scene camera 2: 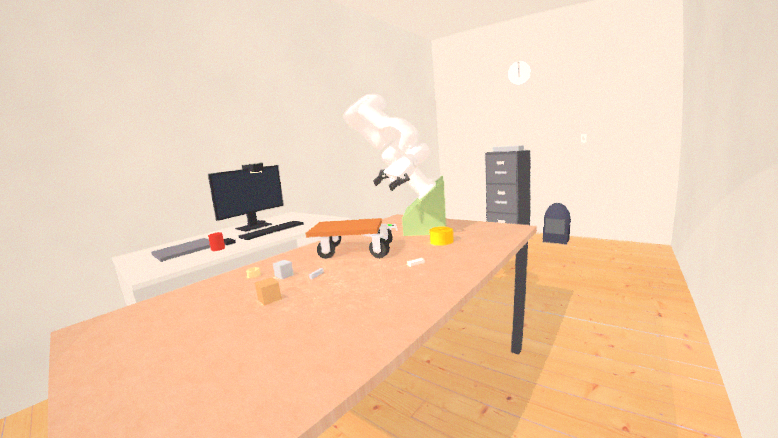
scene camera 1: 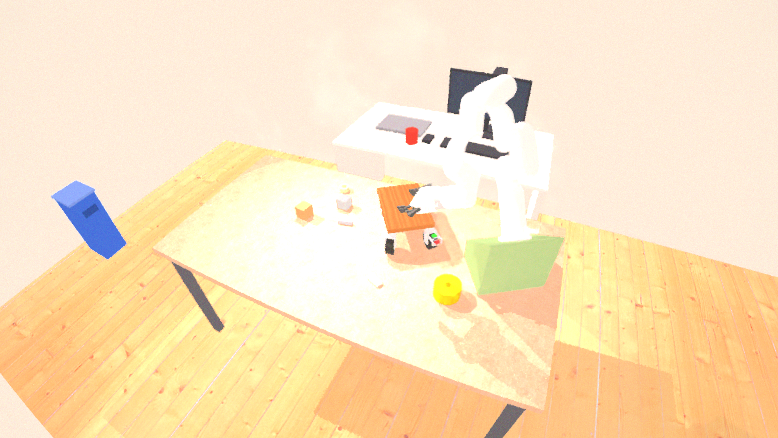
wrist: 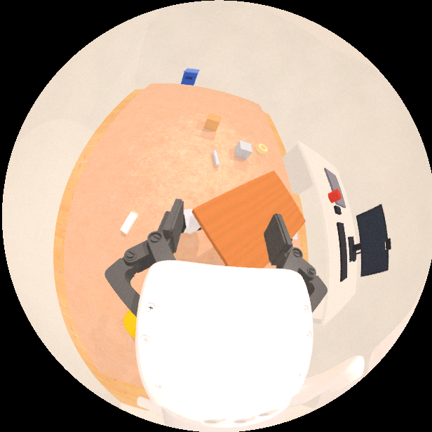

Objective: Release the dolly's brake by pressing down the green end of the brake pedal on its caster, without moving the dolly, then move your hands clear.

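The dolly (scene camera 1: pixel 393 216) (scene camera 2: pixel 345 227) (wrist: pixel 245 215) has an orange deck and stands upright on casters on the table. The brake pedal on one caster shows its green end (scene camera 1: pixel 434 235) (scene camera 2: pixel 390 225) and, in scene camera 1, its red end (scene camera 1: pixel 437 241). The pedal is small in these views, and its tilt is hard to tell. It does not show in the wrist view. My gripper (scene camera 1: pixel 405 200) (scene camera 2: pixel 383 184) (wrist: pixel 227 217) is open and empty. It hangs above the dolly's deck, clear of the deck and the pedal.
A yellow cylinder (scene camera 1: pixel 447 290) (scene camera 2: pixel 441 236) (wrist: pixel 130 324) stands near the green arm mount (scene camera 1: pixel 514 263) (scene camera 2: pixel 427 214). An orange cube (scene camera 1: pixel 304 211) (scene camera 2: pixel 268 292) (wrist: pixel 212 122), a grey cube (scene camera 1: pixel 343 202) (scene camera 2: pixel 282 269) (wrist: pixel 243 150) and a white stick (scene camera 2: pixel 415 262) (wrist: pixel 129 223) lie on the table. A desk (scene camera 1: pixel 356 142) stands behind.
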